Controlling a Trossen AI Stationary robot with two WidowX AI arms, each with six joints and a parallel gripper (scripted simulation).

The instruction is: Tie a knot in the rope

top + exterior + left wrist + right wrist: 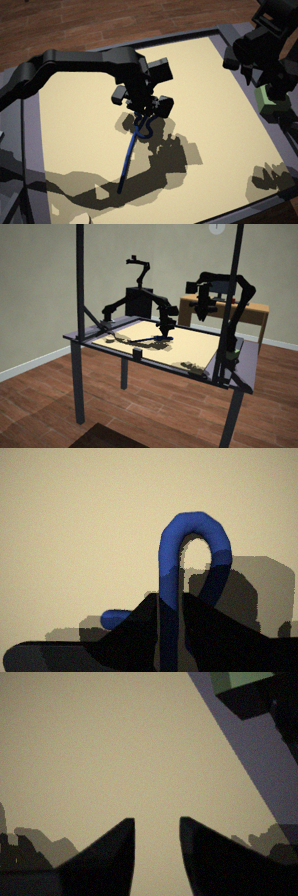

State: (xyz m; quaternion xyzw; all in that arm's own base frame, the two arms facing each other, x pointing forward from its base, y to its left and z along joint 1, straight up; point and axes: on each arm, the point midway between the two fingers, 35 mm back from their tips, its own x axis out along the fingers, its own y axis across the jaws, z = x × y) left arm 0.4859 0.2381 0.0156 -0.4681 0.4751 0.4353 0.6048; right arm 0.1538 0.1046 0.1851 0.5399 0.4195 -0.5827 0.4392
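My left hand is 3 cm past the tan mat, 1 cm to the left of it and 4 cm above it.
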